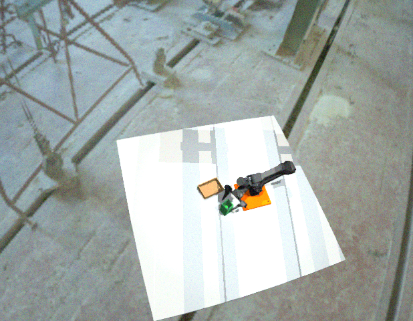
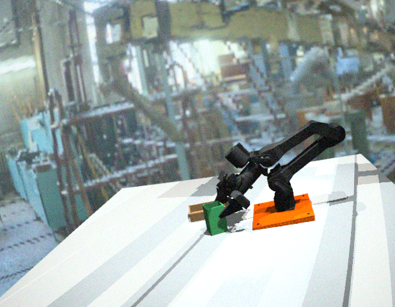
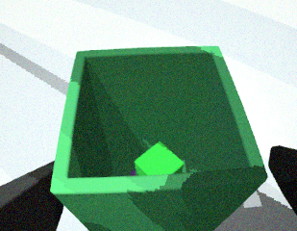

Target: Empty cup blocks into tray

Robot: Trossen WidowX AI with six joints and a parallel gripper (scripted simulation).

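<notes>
My gripper tip is now 10 mm to the right of the green block and 10 mm above it. The rest, counted from my gripper tip: blue block: 50 mm below, 10 mm to the left; purple block: 30 mm below, 10 mm to the left; green square cup: 30 mm below, 10 mm to the left.
</notes>
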